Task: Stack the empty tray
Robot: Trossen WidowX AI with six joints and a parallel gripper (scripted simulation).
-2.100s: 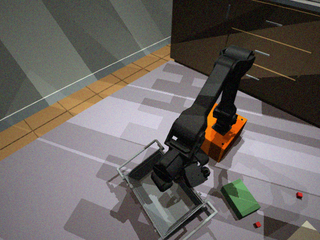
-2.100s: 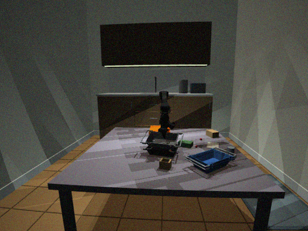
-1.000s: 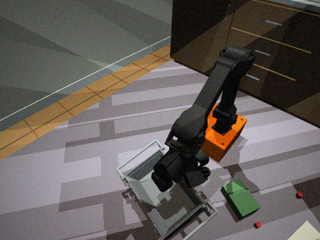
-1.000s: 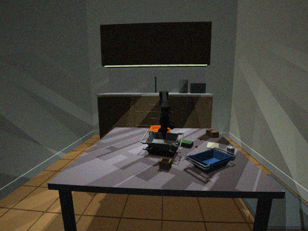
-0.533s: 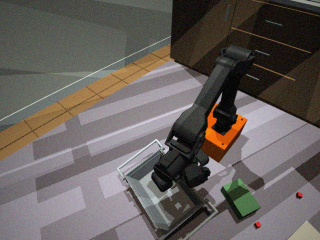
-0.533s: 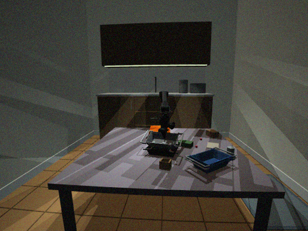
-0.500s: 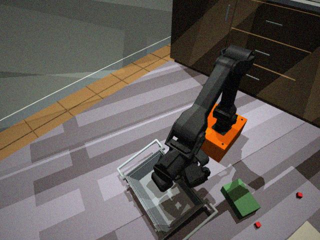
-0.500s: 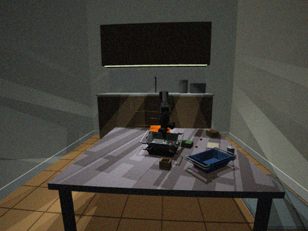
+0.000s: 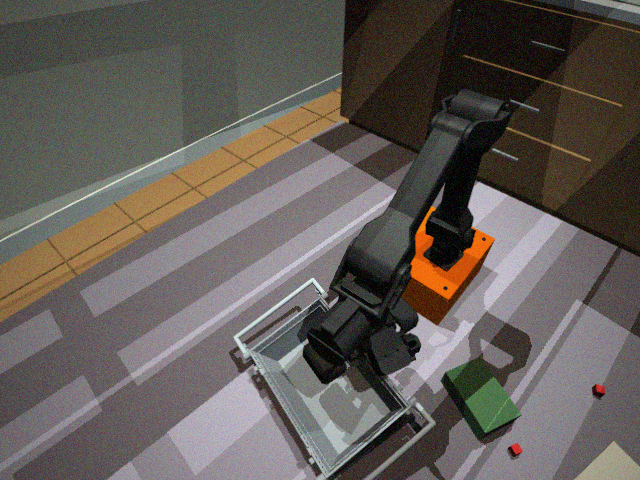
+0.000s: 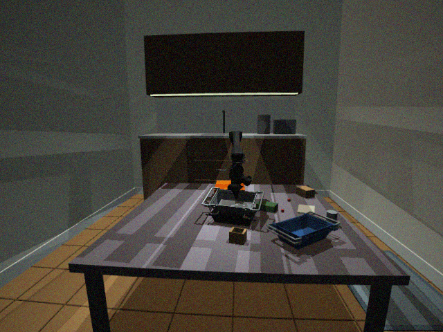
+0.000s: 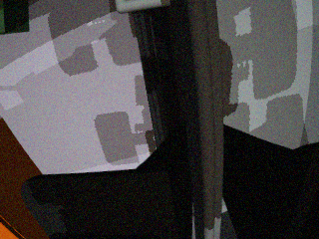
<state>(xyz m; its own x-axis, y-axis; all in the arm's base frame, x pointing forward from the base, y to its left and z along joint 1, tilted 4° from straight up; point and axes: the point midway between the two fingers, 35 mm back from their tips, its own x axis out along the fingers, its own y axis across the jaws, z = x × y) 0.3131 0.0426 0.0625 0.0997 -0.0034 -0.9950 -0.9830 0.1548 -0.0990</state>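
Now: the tray 70 mm ahead of my gripper tip, 10 mm to the right of it and 10 mm above it. From my gripper tip the other things lie so: green block 180 mm to the left, 150 mm behind, 90 mm below; then brown box 290 mm ahead, 100 mm below, 40 mm to the left; then white sheet 430 mm to the left, 180 mm behind, 110 mm below.
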